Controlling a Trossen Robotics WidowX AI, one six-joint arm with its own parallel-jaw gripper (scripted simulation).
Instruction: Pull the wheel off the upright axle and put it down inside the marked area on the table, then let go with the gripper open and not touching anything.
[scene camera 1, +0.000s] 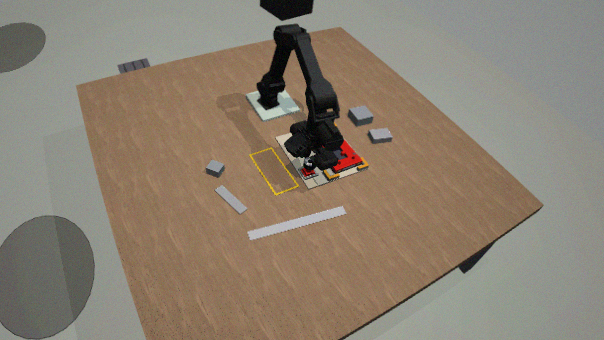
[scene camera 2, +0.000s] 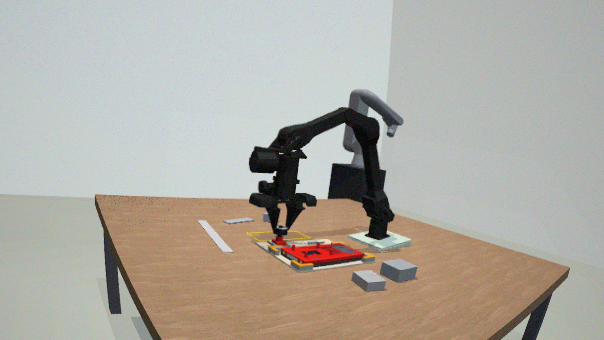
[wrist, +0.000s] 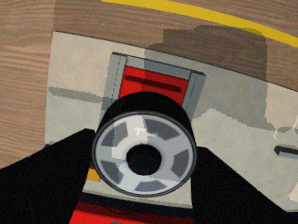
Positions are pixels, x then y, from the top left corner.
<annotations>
my gripper: scene camera 1; scene camera 2 280, 230; wrist
same spot on my gripper: (wrist: 53, 178) = (scene camera 1: 312, 162)
</annotations>
